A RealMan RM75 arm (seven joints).
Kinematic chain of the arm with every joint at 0, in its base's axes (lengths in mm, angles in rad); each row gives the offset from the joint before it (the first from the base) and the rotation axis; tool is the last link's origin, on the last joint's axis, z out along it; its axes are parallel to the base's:
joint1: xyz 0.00 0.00 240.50 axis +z
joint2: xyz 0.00 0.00 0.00 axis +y
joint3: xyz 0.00 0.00 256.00 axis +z
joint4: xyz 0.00 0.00 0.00 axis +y
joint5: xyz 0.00 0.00 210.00 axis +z
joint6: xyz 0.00 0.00 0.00 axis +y
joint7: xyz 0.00 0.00 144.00 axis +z
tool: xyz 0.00 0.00 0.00
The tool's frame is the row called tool.
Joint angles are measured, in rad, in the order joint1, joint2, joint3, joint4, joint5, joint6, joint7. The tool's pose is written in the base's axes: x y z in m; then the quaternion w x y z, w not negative. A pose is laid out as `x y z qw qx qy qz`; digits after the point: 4 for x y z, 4 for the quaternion.
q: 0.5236, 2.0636, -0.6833, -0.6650, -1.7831, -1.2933, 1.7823
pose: 0.2716 0.3735 0.0322 0.2276 -0.8142 0.4193 0.3308
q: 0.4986, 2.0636, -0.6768, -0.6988, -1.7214, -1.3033, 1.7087
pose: 0.2720 0.3724 0.0461 0.2559 -0.8159 0.3832 0.3491
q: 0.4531, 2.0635, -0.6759, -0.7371, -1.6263, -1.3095, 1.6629
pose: 0.2768 0.3669 0.0641 0.2882 -0.8015 0.3621 0.3787
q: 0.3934, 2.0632, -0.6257, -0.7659, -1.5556, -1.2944, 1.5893
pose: 0.2975 0.3556 0.0882 0.3512 -0.7748 0.3475 0.3945
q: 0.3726, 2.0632, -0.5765, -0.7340, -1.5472, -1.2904, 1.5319
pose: 0.3141 0.3467 0.0918 0.3790 -0.7601 0.3511 0.3942
